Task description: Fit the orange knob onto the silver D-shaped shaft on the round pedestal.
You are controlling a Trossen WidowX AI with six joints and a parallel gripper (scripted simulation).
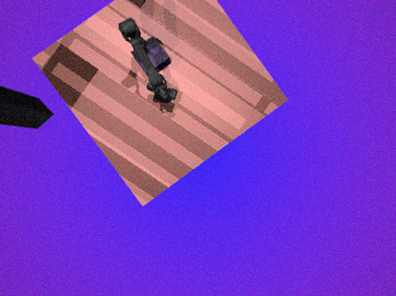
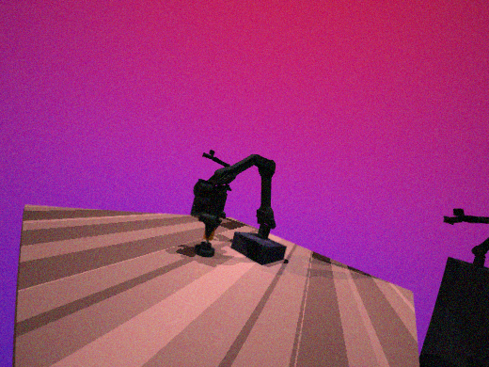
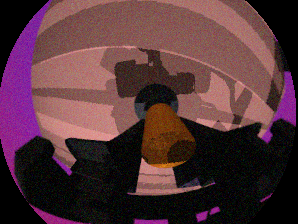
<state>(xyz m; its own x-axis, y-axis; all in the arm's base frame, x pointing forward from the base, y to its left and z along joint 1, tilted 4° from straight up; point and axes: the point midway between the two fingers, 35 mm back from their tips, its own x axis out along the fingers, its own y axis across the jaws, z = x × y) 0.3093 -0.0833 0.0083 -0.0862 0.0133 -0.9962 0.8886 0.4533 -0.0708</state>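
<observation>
Now: gripper tip 3 cm below the orange knob. Also, from my gripper tip: round dark pedestal (4 cm below).
</observation>
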